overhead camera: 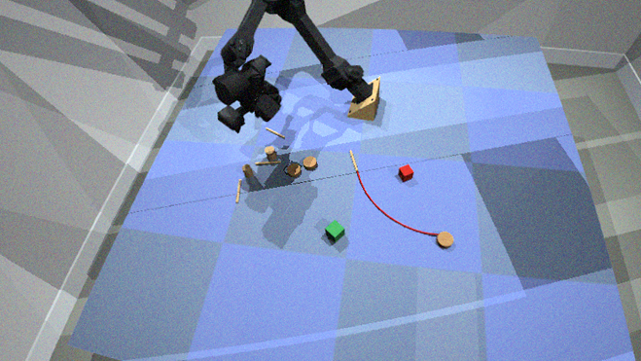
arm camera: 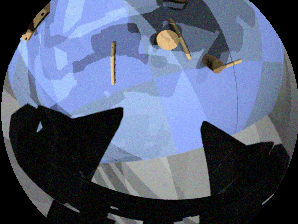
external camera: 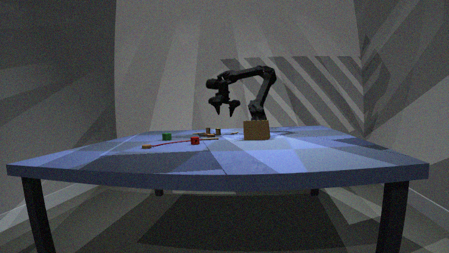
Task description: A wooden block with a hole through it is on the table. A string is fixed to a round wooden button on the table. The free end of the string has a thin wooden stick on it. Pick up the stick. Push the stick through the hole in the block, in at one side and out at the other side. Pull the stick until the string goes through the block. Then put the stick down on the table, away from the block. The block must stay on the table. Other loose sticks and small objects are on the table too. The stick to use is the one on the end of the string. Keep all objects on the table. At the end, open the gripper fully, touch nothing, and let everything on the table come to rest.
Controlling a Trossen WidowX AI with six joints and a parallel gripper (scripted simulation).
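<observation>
My gripper tip is now 46 cm to the right of the red cube, 9 cm above it and 6 cm short of it. Also, from my gripper tip: thin wooden stick (31 cm to the left, 10 cm below, 4 cm ahead); then green cube (29 cm to the left, 26 cm ahead, 9 cm below); then round wooden button (56 cm to the left, 24 cm ahead, 10 cm below).
</observation>
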